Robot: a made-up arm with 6 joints.
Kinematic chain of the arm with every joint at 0, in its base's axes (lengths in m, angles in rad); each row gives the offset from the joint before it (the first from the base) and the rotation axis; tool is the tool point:
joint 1: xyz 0 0 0.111 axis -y
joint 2: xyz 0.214 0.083 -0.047 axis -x
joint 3: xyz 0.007 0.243 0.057 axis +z
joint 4: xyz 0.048 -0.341 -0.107 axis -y
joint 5: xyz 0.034 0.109 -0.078 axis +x
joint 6: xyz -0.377 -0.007 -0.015 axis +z
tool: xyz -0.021 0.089 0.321
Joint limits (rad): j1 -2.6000..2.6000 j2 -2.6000..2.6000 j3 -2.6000..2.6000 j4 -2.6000..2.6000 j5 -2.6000..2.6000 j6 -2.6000..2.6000
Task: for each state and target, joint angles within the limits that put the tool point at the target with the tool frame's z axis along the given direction. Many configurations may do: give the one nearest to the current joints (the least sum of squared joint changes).
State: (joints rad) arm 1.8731 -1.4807 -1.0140 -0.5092 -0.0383 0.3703
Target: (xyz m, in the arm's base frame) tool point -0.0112 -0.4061 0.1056 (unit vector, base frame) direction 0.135 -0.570 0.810
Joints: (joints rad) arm 2.1770 -2.4085 -0.8392 -0.4229 -0.4840 0.8254
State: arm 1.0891 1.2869 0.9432 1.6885 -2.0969 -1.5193
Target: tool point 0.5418 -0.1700 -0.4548 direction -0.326 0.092 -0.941
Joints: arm 0.3688 1.4595 1.5708 1.5799 -2.4428 -0.9955
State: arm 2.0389 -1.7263 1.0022 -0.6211 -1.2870 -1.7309
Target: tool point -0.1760 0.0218 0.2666 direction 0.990 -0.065 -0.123
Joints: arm 2.4626 -1.1835 1.9059 -0.9753 -1.8203 -1.6801
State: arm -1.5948 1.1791 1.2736 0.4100 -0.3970 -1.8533
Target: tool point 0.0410 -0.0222 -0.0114 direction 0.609 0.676 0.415
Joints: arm -1.8002 1.6407 0.6797 0.8741 0.0827 -1.0577
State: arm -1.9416 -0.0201 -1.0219 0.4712 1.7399 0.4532
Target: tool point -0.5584 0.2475 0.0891 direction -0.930 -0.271 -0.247
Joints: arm -1.6142 -0.7902 -0.1996 0.7797 2.2630 0.2618
